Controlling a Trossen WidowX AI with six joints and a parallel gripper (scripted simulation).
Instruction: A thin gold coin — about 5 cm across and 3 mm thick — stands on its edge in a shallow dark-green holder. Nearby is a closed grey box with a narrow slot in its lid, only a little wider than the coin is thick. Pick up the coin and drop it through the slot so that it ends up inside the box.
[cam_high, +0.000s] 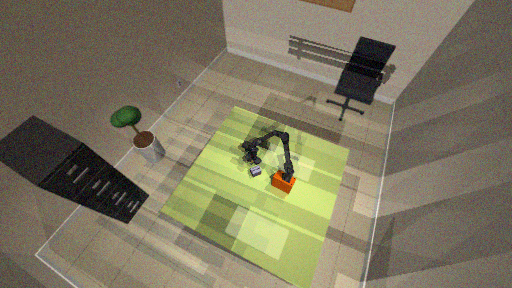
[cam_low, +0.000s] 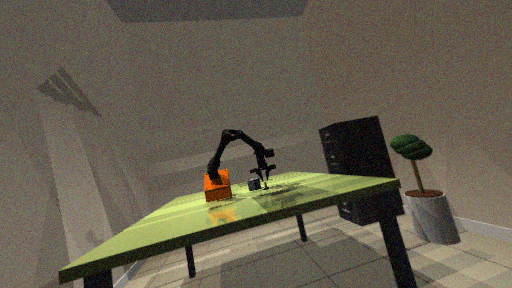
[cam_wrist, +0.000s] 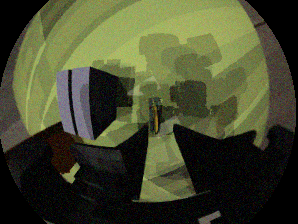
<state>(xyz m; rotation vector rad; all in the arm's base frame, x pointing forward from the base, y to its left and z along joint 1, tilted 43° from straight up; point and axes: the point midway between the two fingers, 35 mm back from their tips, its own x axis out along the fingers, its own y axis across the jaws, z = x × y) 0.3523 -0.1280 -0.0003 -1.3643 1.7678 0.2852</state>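
Now: the gold coin 3 cm below my gripper tip.
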